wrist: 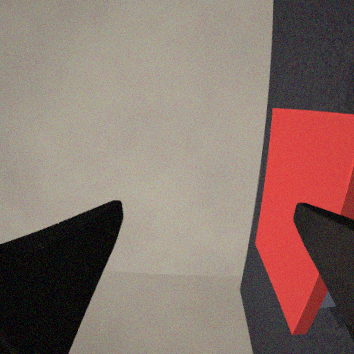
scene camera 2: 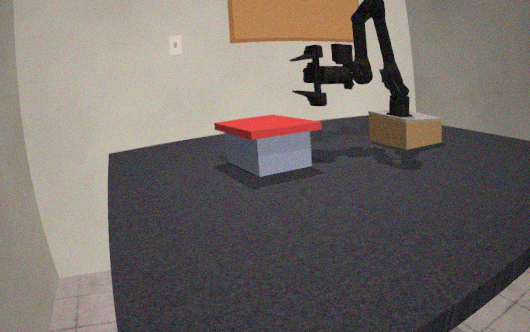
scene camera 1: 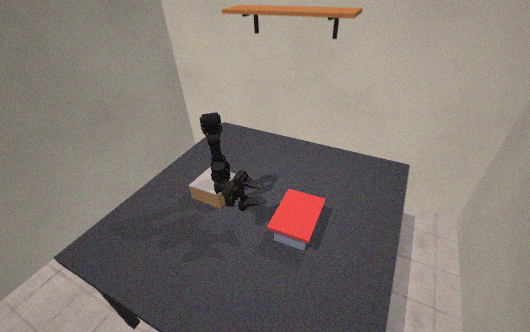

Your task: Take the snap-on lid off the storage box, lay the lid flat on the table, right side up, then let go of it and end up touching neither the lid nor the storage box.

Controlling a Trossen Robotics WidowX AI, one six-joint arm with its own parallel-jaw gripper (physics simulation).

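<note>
The red lid point(scene camera 1: 298, 215) point(scene camera 2: 270, 126) point(wrist: 310, 160) sits level on top of the blue-grey storage box point(scene camera 1: 290, 240) point(scene camera 2: 287, 154) point(wrist: 329, 301) and overhangs its sides. The box stands upright on the table. My gripper point(scene camera 1: 260, 195) point(scene camera 2: 292, 76) point(wrist: 208, 210) is open and empty. It points horizontally, one finger above the other, higher than the lid and on the side towards the arm's base. It touches neither the lid nor the box. In the wrist view the right finger overlaps part of the lid, and most of the box is hidden.
The dark table point(scene camera 1: 225, 290) point(scene camera 2: 225, 240) point(wrist: 312, 50) carries the box and a wooden block point(scene camera 1: 206, 196) point(scene camera 2: 390, 132) under the arm's base. An orange shelf point(scene camera 1: 292, 11) hangs on the wall. A brown board point(scene camera 2: 292, 20) hangs behind the arm.
</note>
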